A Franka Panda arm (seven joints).
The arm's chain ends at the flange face. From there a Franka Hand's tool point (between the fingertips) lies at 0.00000 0.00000 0.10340 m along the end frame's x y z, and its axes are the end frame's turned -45 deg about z.
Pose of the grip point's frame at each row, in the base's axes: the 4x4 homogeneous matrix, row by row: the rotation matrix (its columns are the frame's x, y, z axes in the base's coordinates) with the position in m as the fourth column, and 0 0 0 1 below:
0.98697 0.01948 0.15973 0.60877; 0.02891 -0.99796 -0.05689 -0.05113; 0.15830 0.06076 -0.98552 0.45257; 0 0 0 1
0.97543 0.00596 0.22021 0.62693; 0.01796 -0.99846 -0.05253 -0.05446; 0.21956 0.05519 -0.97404 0.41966; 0 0 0 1
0.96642 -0.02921 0.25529 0.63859; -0.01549 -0.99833 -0.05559 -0.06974; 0.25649 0.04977 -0.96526 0.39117; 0 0 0 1
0.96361 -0.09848 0.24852 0.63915; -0.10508 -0.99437 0.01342 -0.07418; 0.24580 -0.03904 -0.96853 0.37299; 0 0 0 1
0.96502 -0.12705 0.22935 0.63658; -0.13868 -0.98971 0.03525 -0.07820; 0.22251 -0.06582 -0.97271 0.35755; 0 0 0 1
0.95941 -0.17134 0.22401 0.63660; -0.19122 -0.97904 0.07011 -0.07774; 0.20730 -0.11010 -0.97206 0.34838; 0 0 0 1
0.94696 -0.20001 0.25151 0.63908; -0.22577 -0.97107 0.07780 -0.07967; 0.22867 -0.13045 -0.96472 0.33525; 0 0 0 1
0.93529 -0.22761 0.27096 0.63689; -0.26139 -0.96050 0.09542 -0.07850; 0.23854 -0.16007 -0.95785 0.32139; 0 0 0 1
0.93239 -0.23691 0.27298 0.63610; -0.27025 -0.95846 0.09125 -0.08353; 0.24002 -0.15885 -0.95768 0.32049; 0 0 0 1
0.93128 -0.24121 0.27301 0.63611; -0.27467 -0.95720 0.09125 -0.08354; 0.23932 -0.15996 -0.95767 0.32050; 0 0 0 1
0.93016 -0.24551 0.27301 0.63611; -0.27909 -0.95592 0.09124 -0.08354; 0.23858 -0.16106 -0.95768 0.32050; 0 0 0 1
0.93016 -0.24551 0.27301 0.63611; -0.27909 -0.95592 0.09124 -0.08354; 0.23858 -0.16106 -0.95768 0.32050; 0 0 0 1
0.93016 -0.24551 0.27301 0.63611; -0.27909 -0.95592 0.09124 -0.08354; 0.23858 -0.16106 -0.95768 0.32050; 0 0 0 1
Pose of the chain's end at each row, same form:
0.71167 -0.68412 0.15973 0.59225; -0.68522 -0.72611 -0.05689 -0.04525; 0.15490 -0.06897 -0.98552 0.55447; 0 0 0 1
0.69395 -0.68552 0.22021 0.60416; -0.69332 -0.71872 -0.05253 -0.04903; 0.19428 -0.11623 -0.97404 0.52038; 0 0 0 1
0.66271 -0.70402 0.25529 0.61219; -0.71688 -0.69497 -0.05559 -0.06399; 0.21656 -0.14617 -0.96526 0.49098; 0 0 0 1
0.61174 -0.75101 0.24852 0.61345; -0.77743 -0.62882 0.01342 -0.07557; 0.14620 -0.20141 -0.96853 0.47314; 0 0 0 1
0.59253 -0.77221 0.22935 0.61287; -0.79789 -0.60177 0.03525 -0.08184; 0.11080 -0.20388 -0.97271 0.45813; 0 0 0 1
0.55725 -0.79956 0.22401 0.61344; -0.82750 -0.55707 0.07011 -0.08499; 0.06873 -0.22444 -0.97206 0.44889; 0 0 0 1
0.52817 -0.81103 0.25151 0.61307; -0.84629 -0.52701 0.07780 -0.08771; 0.06945 -0.25394 -0.96472 0.43500; 0 0 0 1
0.50041 -0.82229 0.27096 0.60887; -0.86401 -0.49435 0.09542 -0.08837; 0.05549 -0.28186 -0.95785 0.42043; 0 0 0 1
0.49178 -0.82682 0.27298 0.60787; -0.86883 -0.48664 0.09125 -0.09297; 0.05740 -0.28204 -0.95768 0.41951; 0 0 0 1
0.48795 -0.82908 0.27301 0.60788; -0.87106 -0.48262 0.09125 -0.09298; 0.05612 -0.28233 -0.95767 0.41952; 0 0 0 1
0.48412 -0.83132 0.27301 0.60788; -0.87328 -0.47859 0.09124 -0.09297; 0.05481 -0.28259 -0.95768 0.41952; 0 0 0 1
0.48412 -0.83132 0.27301 0.60788; -0.87328 -0.47859 0.09124 -0.09297; 0.05481 -0.28259 -0.95768 0.41952; 0 0 0 1
0.48412 -0.83132 0.27301 0.60788; -0.87328 -0.47859 0.09124 -0.09297; 0.05481 -0.28259 -0.95768 0.41952; 0 0 0 1

